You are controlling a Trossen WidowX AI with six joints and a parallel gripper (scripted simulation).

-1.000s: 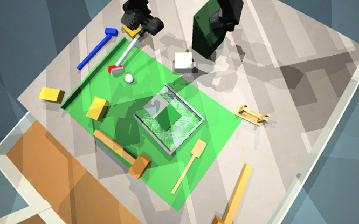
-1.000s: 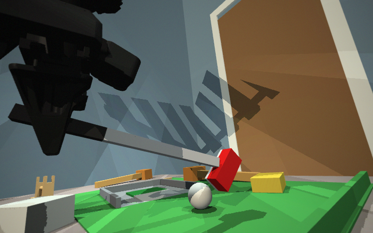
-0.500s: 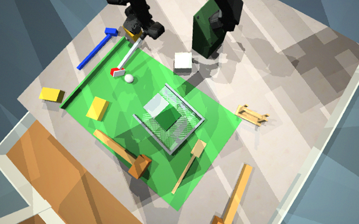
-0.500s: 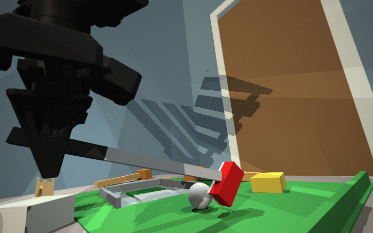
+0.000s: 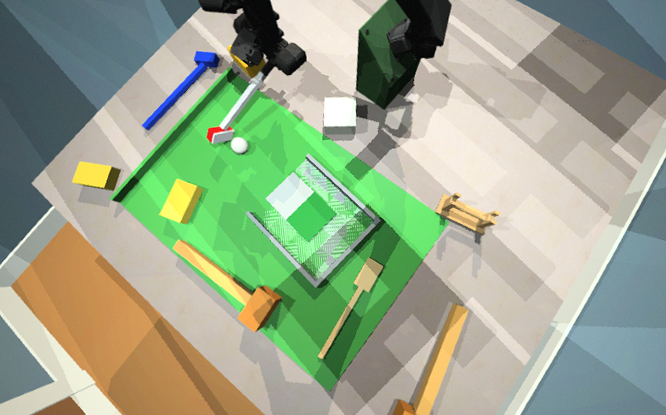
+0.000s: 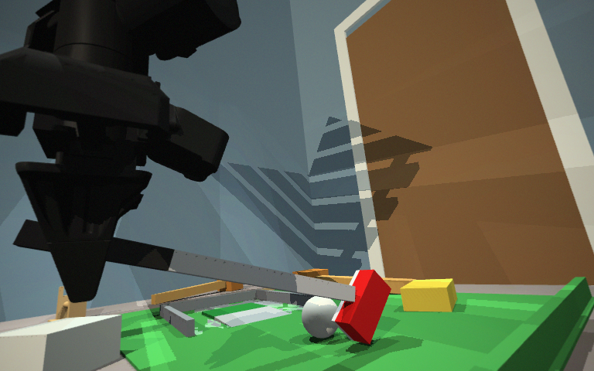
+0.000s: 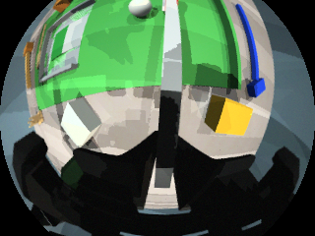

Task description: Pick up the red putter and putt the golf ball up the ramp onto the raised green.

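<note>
Now: the red putter 120 mm ahead of my gripper tip and 10 mm to the left of it. From my gripper tip the other things lie so: green mat: 270 mm ahead, 240 mm to the left, 80 mm below; white golf ball: 210 mm ahead, 50 mm to the left, 50 mm below; blue putter: 220 mm to the right, 210 mm ahead, 60 mm below.
</note>
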